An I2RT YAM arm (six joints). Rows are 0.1 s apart.
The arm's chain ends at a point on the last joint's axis. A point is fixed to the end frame.
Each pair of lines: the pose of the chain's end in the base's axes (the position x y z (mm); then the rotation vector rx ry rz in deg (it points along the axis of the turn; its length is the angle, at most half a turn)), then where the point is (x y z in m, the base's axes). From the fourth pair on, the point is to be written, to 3 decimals.
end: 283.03, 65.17, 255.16, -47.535, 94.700, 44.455
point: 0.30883 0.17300 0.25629
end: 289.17, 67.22, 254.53, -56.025, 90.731, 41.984
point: 0.30574 0.17675 0.24966
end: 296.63, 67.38, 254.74, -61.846, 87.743, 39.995
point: 0.30716 0.17733 0.24501
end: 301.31, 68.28, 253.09, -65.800, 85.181, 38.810
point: 0.307 0.178 0.240
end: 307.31, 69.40, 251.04, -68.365, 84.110, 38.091
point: 0.311 0.179 0.236
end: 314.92, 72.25, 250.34, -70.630, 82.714, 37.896
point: 0.315 0.182 0.233
